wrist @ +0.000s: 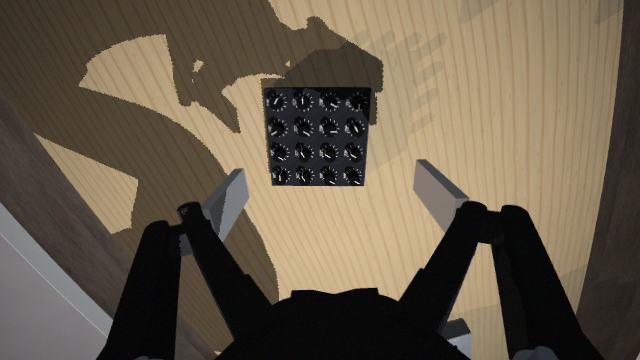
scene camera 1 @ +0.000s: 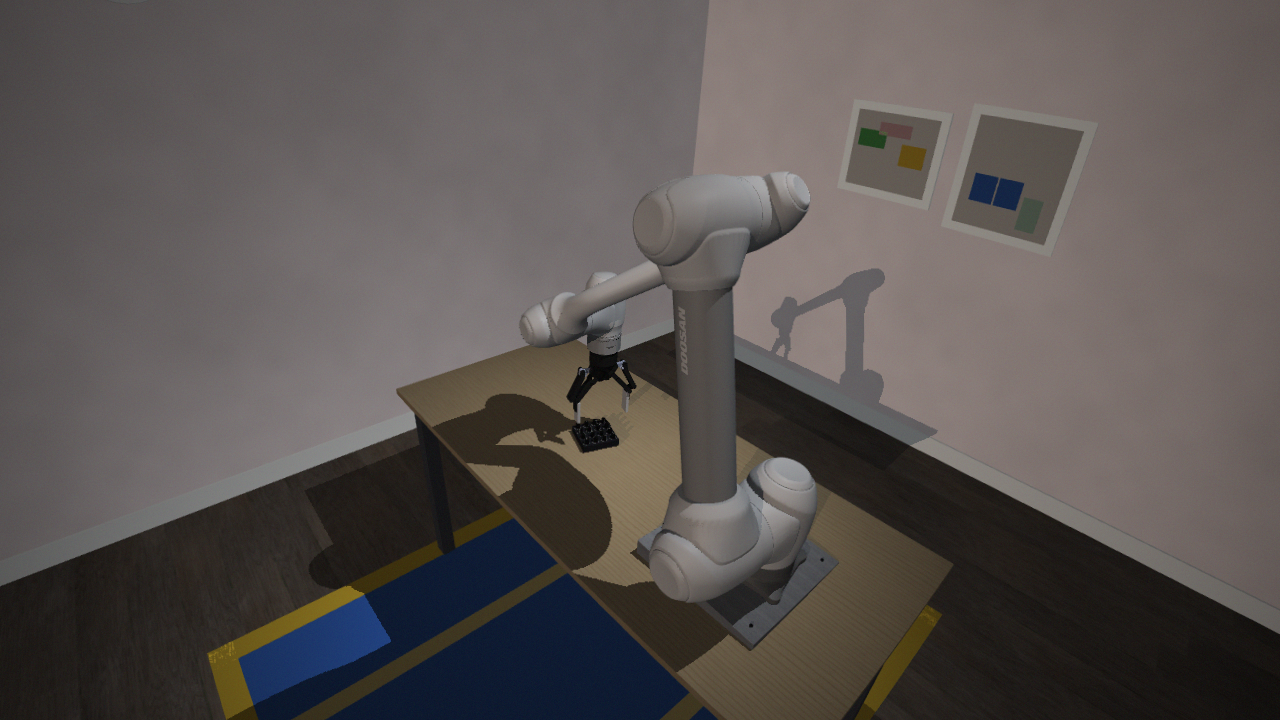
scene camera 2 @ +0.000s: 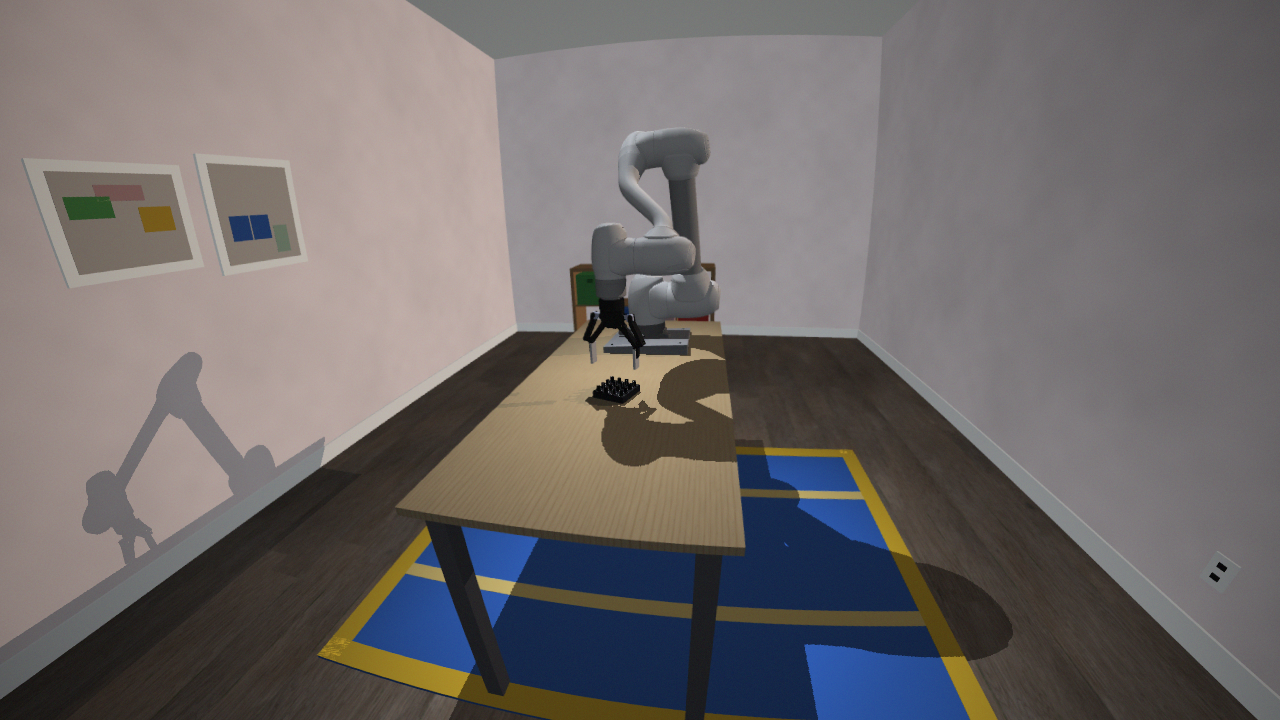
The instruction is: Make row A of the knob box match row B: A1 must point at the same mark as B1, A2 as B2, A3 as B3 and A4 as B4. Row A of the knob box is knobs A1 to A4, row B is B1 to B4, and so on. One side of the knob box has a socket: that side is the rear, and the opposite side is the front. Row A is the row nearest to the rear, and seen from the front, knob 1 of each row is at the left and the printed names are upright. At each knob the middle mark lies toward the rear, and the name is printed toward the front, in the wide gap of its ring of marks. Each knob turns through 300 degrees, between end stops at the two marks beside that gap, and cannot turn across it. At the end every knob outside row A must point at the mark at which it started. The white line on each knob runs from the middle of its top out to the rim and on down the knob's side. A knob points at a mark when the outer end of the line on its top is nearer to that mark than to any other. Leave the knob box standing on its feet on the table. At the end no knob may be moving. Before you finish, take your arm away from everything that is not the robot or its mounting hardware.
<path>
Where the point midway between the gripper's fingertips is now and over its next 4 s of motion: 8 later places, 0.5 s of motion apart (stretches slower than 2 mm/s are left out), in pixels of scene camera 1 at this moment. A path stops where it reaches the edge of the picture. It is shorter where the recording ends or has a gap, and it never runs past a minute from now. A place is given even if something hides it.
The gripper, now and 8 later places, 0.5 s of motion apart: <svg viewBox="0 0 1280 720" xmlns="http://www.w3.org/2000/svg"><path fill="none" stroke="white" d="M601 415L603 418L607 423L608 425L607 422L606 414L604 405L604 399L603 404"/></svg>
</path>
